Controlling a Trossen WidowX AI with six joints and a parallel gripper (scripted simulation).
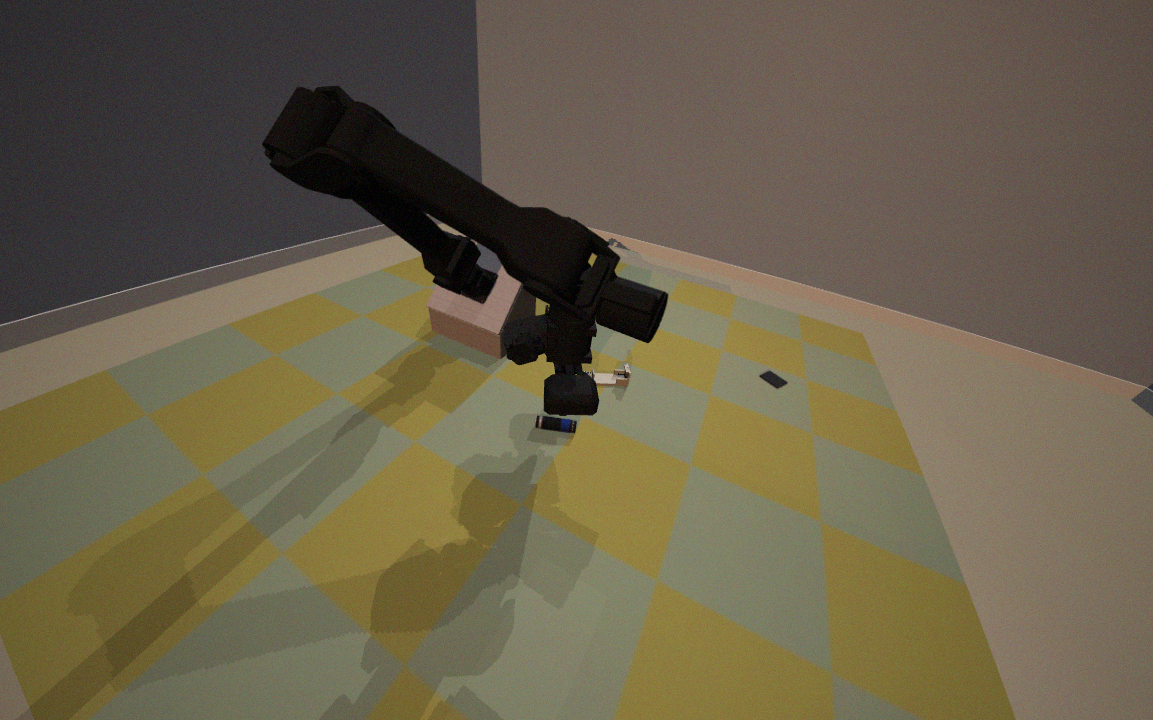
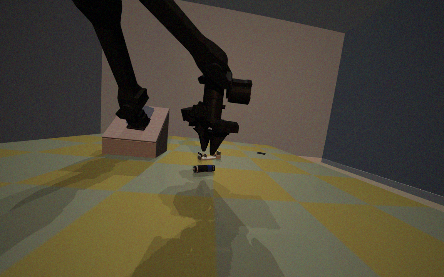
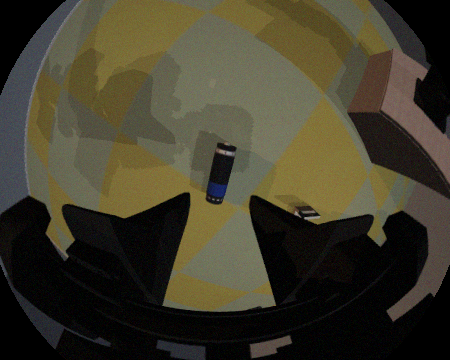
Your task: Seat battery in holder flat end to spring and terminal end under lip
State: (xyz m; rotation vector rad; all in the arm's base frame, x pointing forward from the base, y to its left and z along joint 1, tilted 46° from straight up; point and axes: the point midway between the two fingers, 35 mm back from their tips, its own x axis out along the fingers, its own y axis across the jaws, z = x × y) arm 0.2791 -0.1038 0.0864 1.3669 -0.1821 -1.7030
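My gripper tip is 50 mm above the battery. Round my gripper tip: flat black object: 310 mm ahead, 380 mm to the left, 60 mm below.
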